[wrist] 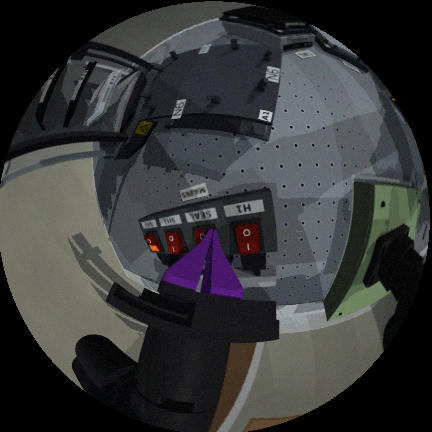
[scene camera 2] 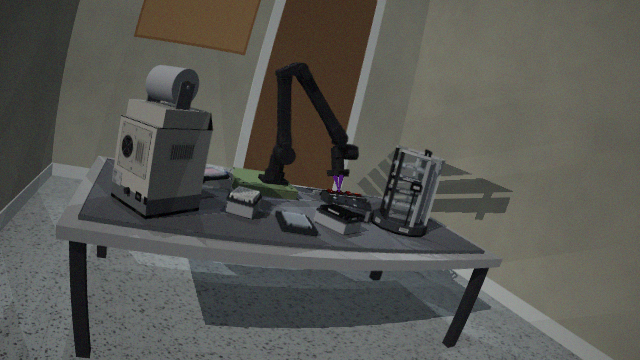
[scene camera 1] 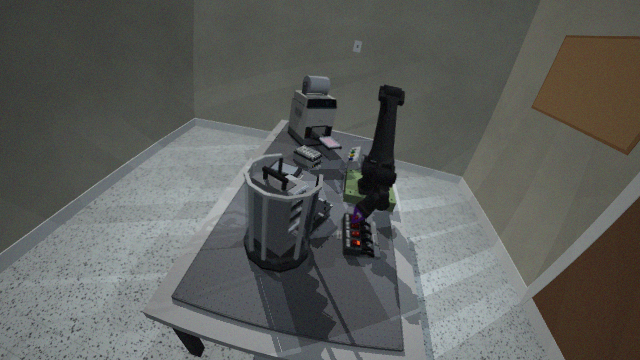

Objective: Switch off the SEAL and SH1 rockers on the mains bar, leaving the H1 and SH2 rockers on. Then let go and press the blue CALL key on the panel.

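Frame: origin at the arm's base, x left, y back, z up, level; millimetres.
Where they show: gripper, between the fingertips: (wrist: 211,232) (scene camera 2: 338,192) (scene camera 1: 352,222); arm's base, origin of its link: (scene camera 2: 272,181) (scene camera 1: 366,188).
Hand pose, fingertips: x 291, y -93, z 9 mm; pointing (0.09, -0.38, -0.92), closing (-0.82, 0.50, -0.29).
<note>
Things, the pixels of their top centre, and the offset from my fingertips. "pt": a spot on its surface instead.
- SH2 rocker, centre of its top: (wrist: 149,244) dz +4, dx +113, dy +11 mm
- SH1 rocker, centre of its top: (wrist: 170,244) dz +4, dx +63, dy +11 mm
- H1 rocker, centre of its top: (wrist: 246,241) dz +4, dx -37, dy +12 mm
- SEAL rocker, centre of its top: (wrist: 202,244) dz +4, dx +13, dy +12 mm
- small panel, centre of its top: (scene camera 2: 208,164) (scene camera 1: 356,152) dz +35, dx -613, dy +55 mm
- round clear-walled rack, centre of its top: (scene camera 1: 284,167) (scene camera 2: 419,148) dz +301, dx +148, dy -294 mm
- dark-topped box, a spot on its surface: (scene camera 2: 340,220) pt dz +0, dx -228, dy -400 mm
- printer-like machine, centre of its top: (scene camera 2: 178,67) (scene camera 1: 318,76) dz +407, dx -873, dy -267 mm
The mains bar (scene camera 1: 347,250) (wrist: 272,220) lies in front of the green base block, its rockers in a row. In the wrist view the SH2 rocker (wrist: 151,243) glows orange; the SH1 rocker (wrist: 173,242) and H1 rocker (wrist: 247,239) show no glow. The SEAL rocker (wrist: 201,235) is mostly hidden behind my purple fingers; its visible upper part is dark red. My gripper (scene camera 1: 356,220) (scene camera 2: 339,190) (wrist: 211,232) is shut and empty, tips together at the SEAL rocker; contact is unclear. A small panel (scene camera 1: 354,153) with coloured keys, one blue, stands beyond the green block.
The arm stands on the green block (scene camera 1: 353,196) (scene camera 2: 265,188) (wrist: 382,210). A round clear-walled rack (scene camera 1: 257,220) (scene camera 2: 404,228) stands across from the bar. A dark-topped box (scene camera 2: 340,220) (wrist: 215,85) lies beside it. A printer-like machine (scene camera 1: 313,117) (scene camera 2: 172,160) stands at the far end.
</note>
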